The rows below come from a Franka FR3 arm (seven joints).
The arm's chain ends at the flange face. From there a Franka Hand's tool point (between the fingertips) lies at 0.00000 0.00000 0.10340 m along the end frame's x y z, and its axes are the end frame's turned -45 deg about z.
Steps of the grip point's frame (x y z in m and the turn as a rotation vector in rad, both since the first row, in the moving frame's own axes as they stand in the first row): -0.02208, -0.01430, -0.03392, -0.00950, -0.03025, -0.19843; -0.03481, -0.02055, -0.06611, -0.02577, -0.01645, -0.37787; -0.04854, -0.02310, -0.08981, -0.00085, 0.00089, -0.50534; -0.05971, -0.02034, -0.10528, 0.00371, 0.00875, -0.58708; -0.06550, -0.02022, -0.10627, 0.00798, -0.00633, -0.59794; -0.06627, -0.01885, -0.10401, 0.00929, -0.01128, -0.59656; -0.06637, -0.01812, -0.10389, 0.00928, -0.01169, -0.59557
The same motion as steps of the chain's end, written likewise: -0.02450, 0.00246, -0.03387, -0.02811, -0.01467, -0.19843; -0.04039, 0.00720, -0.06606, -0.02985, 0.00659, -0.37787; -0.05078, 0.01802, -0.08981, 0.00003, 0.00123, -0.50534; -0.05669, 0.02880, -0.10528, 0.00881, 0.00356, -0.58708; -0.05959, 0.03183, -0.10626, 0.00117, -0.01012, -0.59794; -0.05881, 0.03296, -0.10400, -0.00141, -0.01455, -0.59656; -0.05835, 0.03351, -0.10388, -0.00170, -0.01483, -0.59557
